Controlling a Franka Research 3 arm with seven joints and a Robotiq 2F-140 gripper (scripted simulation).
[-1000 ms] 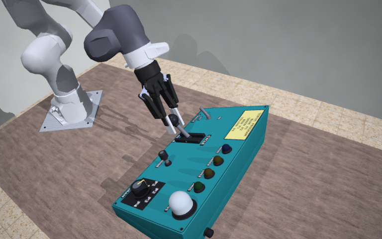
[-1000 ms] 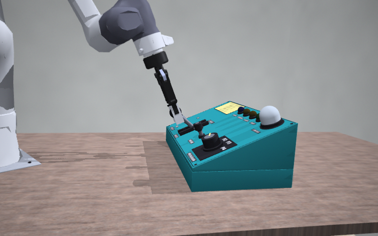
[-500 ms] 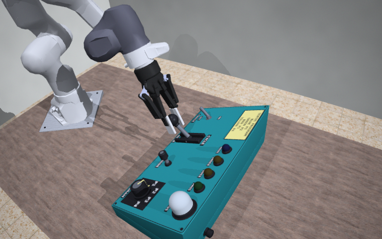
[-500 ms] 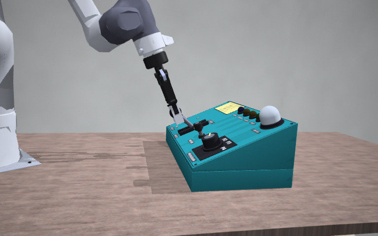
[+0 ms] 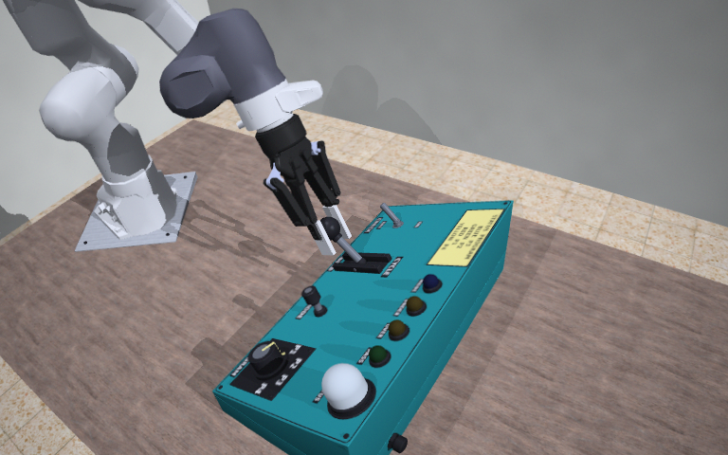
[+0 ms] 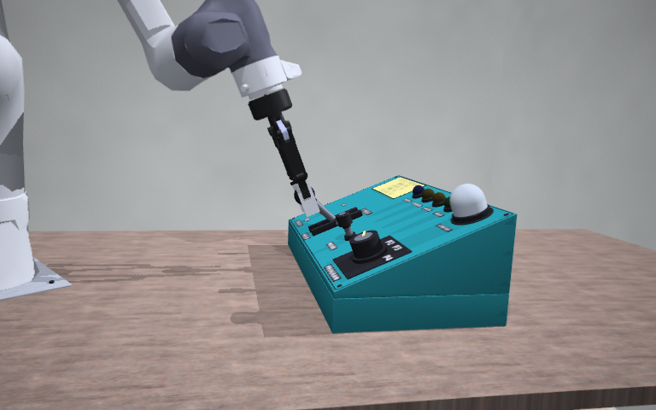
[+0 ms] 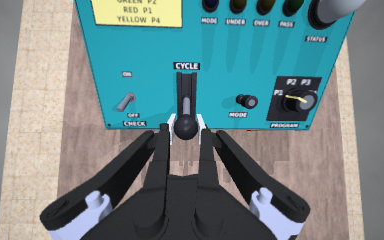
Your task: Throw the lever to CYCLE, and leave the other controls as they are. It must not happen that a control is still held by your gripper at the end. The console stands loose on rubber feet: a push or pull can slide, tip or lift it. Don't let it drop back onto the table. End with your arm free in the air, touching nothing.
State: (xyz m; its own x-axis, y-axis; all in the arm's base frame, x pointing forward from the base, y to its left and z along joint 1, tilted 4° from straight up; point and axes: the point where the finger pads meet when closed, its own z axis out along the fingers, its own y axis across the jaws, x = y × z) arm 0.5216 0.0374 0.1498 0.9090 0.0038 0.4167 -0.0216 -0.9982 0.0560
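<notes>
Now: the teal console 9 cm ahead of my hand, 6 cm to the right of it and 6 cm below it. From my hand the other things lie so: black switch (5 cm ahead, 12 cm to the right, 3 cm below); small toggle (5 cm ahead, 12 cm to the left, 4 cm below); rotary selector (5 cm ahead, 23 cm to the right, 3 cm below).
</notes>
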